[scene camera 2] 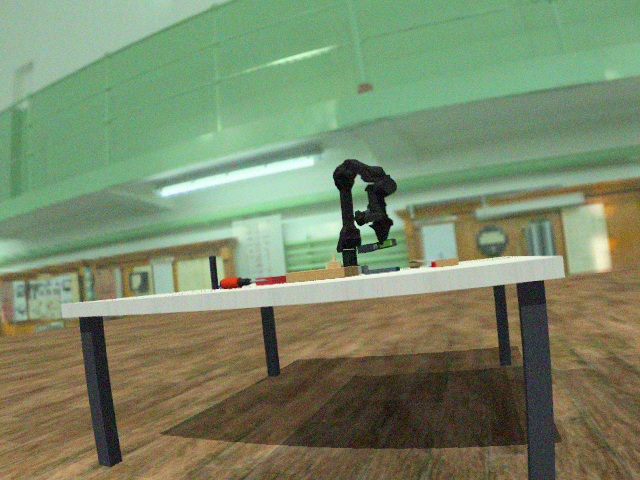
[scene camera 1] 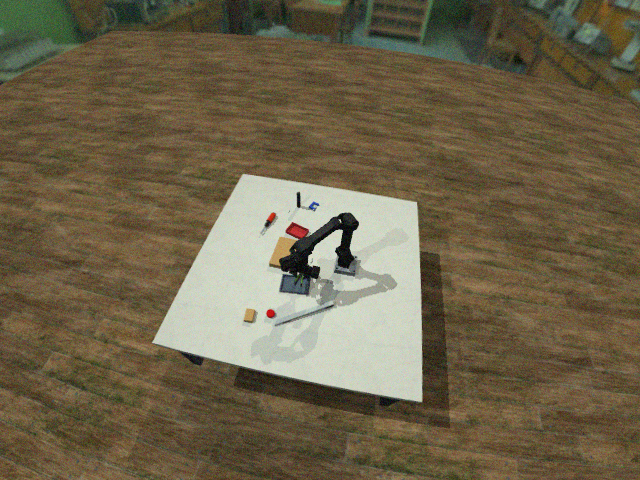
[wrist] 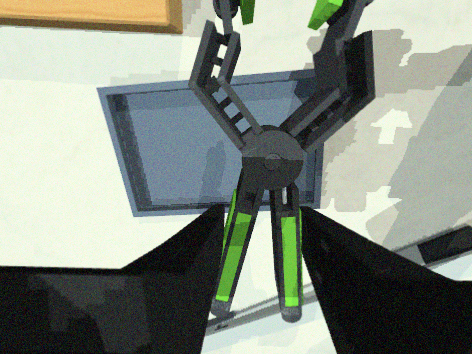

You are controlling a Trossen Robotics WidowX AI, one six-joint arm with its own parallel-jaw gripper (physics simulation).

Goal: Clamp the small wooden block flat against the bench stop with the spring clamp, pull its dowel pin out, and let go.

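Places are measured from the arm's base along level axes (x ahead, y left, z up), in metres.
Where they show: gripper, fingertip midpoint: (scene camera 2: pixel 382 245) (scene camera 1: pixel 300 277) (wrist: pixel 260 214); arm's base at its link origin: (scene camera 1: pixel 344 262).
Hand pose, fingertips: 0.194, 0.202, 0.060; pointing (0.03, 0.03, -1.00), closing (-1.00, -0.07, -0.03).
Note:
Each offset is from my fingertips to the centre of the thing, as dx, dy, dz. "*": to the spot under its first point.
My gripper (scene camera 1: pixel 298 275) (scene camera 2: pixel 383 241) (wrist: pixel 260 214) is shut on the green-and-black handles of the spring clamp {+0.003, -0.023, -0.001} (scene camera 1: pixel 299 282) (scene camera 2: pixel 376 246) (wrist: pixel 272 172). The clamp hangs above the blue-grey tray, its jaws spread at the top of the wrist view. A flat wooden board {+0.140, -0.173, -0.078} (scene camera 1: pixel 280 251) (scene camera 2: pixel 310 274) (wrist: pixel 90 11) lies beside the tray. In scene camera 2 a small wooden block {+0.095, -0.148, -0.051} (scene camera 2: pixel 333 265) sits on the board with a thin dowel pin {* +0.099, -0.146, -0.025} (scene camera 2: pixel 333 257) upright on top; the arm hides them in scene camera 1. The bench stop cannot be made out clearly.
The blue-grey tray {* +0.087, +0.059, -0.084} (scene camera 1: pixel 281 290) (wrist: pixel 119 150) is below the clamp. A red cylinder {+0.094, +0.199, -0.085} (scene camera 1: pixel 270 313) (scene camera 2: pixel 433 264), another tan block {+0.190, +0.243, -0.083} (scene camera 1: pixel 249 315) (scene camera 2: pixel 447 262) and a grey bar {-0.067, +0.147, -0.078} (scene camera 1: pixel 305 313) lie nearby. Beyond the board are a red tray {+0.140, -0.354, -0.081} (scene camera 1: pixel 297 230), screwdriver {+0.337, -0.351, -0.077} (scene camera 1: pixel 270 218), black post {+0.205, -0.574, -0.034} (scene camera 1: pixel 298 199) and blue piece {+0.108, -0.601, -0.087} (scene camera 1: pixel 313 206).

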